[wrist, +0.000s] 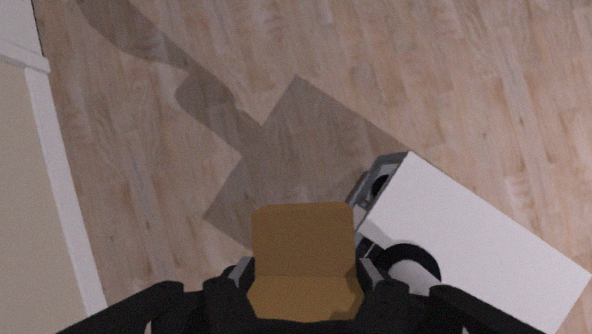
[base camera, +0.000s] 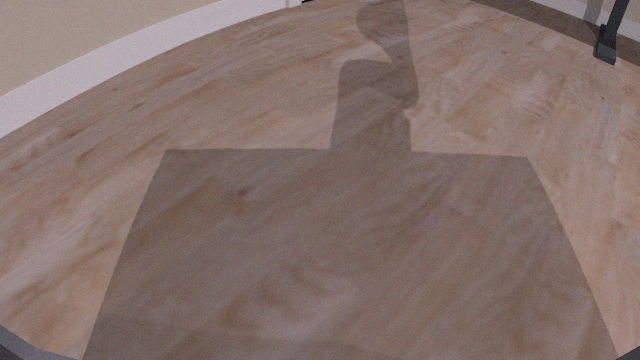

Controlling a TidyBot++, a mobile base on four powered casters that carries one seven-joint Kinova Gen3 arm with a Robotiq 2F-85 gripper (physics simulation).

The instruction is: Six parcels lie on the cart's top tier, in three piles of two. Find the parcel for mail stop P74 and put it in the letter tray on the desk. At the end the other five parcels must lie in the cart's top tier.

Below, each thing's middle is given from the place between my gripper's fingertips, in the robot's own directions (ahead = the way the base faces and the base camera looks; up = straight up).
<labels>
Right now my hand is 3 cm below the P74 parcel (wrist: pixel 272 297), 2 cm to the right of it and 1 cm past it.
</labels>
